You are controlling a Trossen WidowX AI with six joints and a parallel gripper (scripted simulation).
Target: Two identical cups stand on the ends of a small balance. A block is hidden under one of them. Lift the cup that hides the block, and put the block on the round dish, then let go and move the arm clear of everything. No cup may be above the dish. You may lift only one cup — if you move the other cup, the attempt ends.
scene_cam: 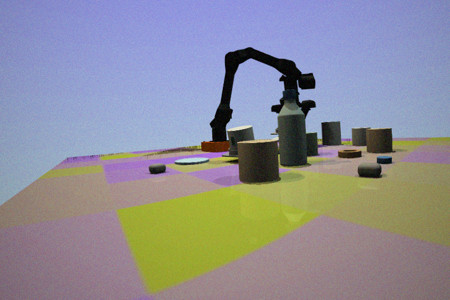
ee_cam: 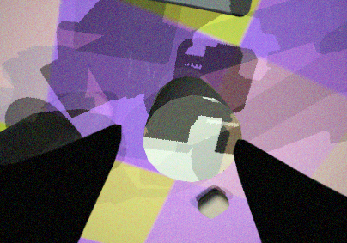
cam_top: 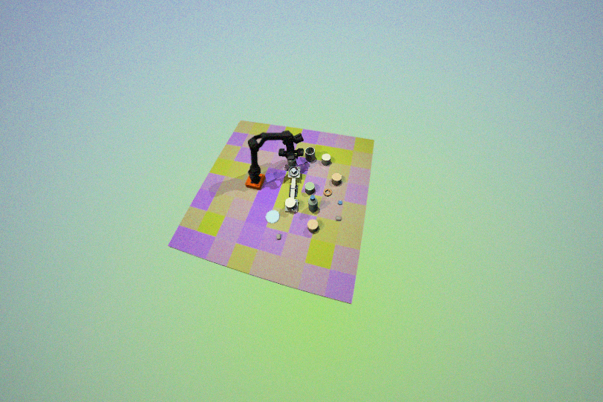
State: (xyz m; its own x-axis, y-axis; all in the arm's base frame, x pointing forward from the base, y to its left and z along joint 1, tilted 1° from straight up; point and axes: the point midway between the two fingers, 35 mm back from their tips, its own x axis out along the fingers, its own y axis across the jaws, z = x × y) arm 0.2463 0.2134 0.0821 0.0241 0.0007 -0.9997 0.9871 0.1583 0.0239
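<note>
The block is 11 cm to the right of my gripper tip and 4 cm ahead of it. Round my gripper tip: pale blue round dish (47 cm to the right, 8 cm below, 4 cm behind); then grey bottle (35 cm to the right, 23 cm ahead, 3 cm above); then balance (23 cm to the right, 6 cm ahead, 4 cm below).
</note>
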